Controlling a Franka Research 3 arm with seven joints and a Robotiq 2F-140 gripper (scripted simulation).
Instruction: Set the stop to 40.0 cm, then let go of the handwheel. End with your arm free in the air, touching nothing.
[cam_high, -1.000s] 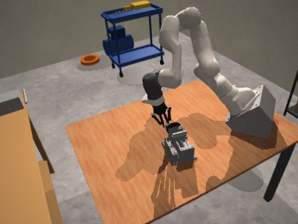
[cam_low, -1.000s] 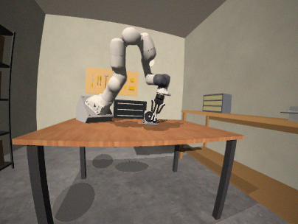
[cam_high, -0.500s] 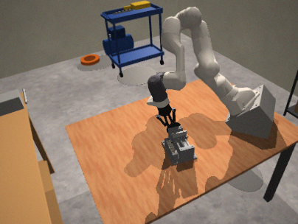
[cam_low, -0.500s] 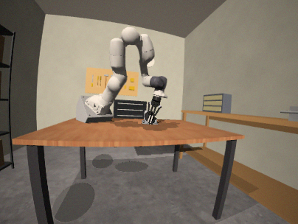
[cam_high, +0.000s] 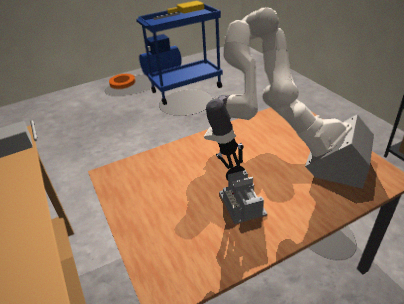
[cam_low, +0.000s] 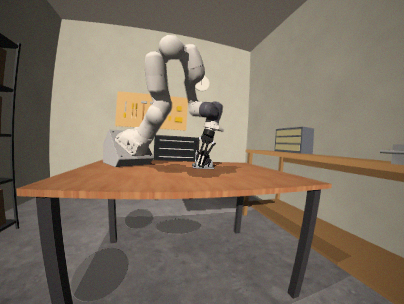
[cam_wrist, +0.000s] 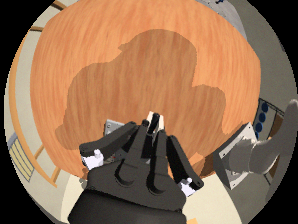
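The handwheel lies 2 cm to the left of my hand and 1 cm below it.
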